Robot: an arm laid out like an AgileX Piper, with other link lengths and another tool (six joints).
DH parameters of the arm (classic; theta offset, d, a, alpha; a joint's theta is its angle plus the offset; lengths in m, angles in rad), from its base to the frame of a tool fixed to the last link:
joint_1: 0 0.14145 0 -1.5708
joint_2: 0.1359 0 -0.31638 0
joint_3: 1.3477 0 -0.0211 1.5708
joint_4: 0 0.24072 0 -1.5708
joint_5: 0 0 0 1.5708
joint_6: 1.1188 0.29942 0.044 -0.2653
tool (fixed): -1.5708 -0.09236 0 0
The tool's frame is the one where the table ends.
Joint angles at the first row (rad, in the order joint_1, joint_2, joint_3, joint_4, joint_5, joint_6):
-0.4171, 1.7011, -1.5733, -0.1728, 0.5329, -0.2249
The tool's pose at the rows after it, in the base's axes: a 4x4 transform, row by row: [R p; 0 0 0 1], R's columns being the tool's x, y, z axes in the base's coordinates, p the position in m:
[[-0.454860 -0.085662 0.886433 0.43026], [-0.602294 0.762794 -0.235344 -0.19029], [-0.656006 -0.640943 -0.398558 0.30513], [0 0 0 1]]
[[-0.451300 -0.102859 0.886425 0.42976], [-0.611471 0.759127 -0.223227 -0.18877], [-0.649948 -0.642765 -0.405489 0.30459], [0 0 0 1]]
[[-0.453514 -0.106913 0.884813 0.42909], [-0.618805 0.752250 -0.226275 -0.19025], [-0.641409 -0.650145 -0.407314 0.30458], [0 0 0 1]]
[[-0.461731 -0.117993 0.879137 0.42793], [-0.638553 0.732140 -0.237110 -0.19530], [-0.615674 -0.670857 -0.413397 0.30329], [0 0 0 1]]
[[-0.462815 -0.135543 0.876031 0.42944], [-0.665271 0.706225 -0.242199 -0.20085], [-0.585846 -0.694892 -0.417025 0.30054], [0 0 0 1]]
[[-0.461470 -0.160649 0.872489 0.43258], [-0.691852 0.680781 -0.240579 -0.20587], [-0.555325 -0.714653 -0.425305 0.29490], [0 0 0 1]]
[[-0.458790 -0.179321 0.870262 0.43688], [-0.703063 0.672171 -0.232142 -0.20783], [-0.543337 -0.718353 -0.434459 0.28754], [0 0 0 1]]
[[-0.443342 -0.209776 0.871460 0.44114], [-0.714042 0.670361 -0.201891 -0.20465], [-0.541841 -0.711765 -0.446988 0.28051], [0 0 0 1]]
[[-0.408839 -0.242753 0.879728 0.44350], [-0.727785 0.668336 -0.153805 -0.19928], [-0.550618 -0.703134 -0.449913 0.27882], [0 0 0 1]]
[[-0.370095 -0.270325 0.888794 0.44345], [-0.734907 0.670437 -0.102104 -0.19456], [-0.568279 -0.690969 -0.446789 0.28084], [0 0 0 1]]
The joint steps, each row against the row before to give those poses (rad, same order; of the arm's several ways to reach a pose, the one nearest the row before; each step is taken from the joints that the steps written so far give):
0.0018, -0.0046, -0.0153, 0.0707, 0.0401, -0.0813
0.0000, 0.0000, -0.0018, 0.0173, 0.0069, -0.0290
0.0000, 0.0000, 0.0000, -0.0097, 0.0001, -0.0021
0.0000, 0.0037, 0.0000, -0.0324, -0.0025, -0.0015
0.0000, 0.0102, 0.0000, -0.0257, -0.0132, -0.0154
0.0000, 0.0168, 0.0000, -0.0159, -0.0154, -0.0258
0.0000, 0.0189, -0.0001, 0.0047, -0.0126, -0.0218
0.0000, 0.0150, -0.0005, 0.0508, -0.0046, -0.0614
-0.0084, 0.0023, 0.0000, 0.1045, 0.0000, -0.1138
-0.0176, -0.0040, -0.0035, 0.1274, 0.0141, -0.1296

